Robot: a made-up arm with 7 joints.
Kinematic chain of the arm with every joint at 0, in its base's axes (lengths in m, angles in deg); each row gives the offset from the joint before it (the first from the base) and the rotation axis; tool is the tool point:
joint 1: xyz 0 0 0 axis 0 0.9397 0.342
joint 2: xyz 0 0 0 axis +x
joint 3: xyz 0 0 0 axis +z
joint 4: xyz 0.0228 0 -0.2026 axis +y
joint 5: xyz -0.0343 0 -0.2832 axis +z
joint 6: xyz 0 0 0 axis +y
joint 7: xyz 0 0 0 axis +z
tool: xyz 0 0 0
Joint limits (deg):
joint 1: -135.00..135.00
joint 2: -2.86..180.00
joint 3: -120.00..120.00
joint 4: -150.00..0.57
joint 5: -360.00..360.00
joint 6: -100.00..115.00
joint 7: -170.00..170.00
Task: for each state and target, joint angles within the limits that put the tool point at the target. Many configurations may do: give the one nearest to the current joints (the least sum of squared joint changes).
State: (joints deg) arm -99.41 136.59 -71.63 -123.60 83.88 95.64 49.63
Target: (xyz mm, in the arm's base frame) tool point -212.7 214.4 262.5
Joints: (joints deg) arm -111.60 169.59 -37.44 -84.69 83.88 95.64 49.63
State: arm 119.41 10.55 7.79 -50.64 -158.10 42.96 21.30
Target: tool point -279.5 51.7 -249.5
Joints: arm 102.67 7.23 2.28 -93.38 -158.10 42.96 21.30
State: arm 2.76 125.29 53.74 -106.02 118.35 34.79 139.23
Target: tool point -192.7 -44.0 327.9
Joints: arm -35.01 136.16 84.85 -91.60 118.35 34.79 139.23
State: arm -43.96 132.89 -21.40 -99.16 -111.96 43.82 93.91
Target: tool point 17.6 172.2 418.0
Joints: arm -44.00 151.86 -7.82 -58.68 -111.96 43.82 93.91
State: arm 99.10 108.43 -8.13 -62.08 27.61 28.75 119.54
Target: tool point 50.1 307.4 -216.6
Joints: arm 92.25 120.03 4.45 -92.94 27.61 28.75 119.54
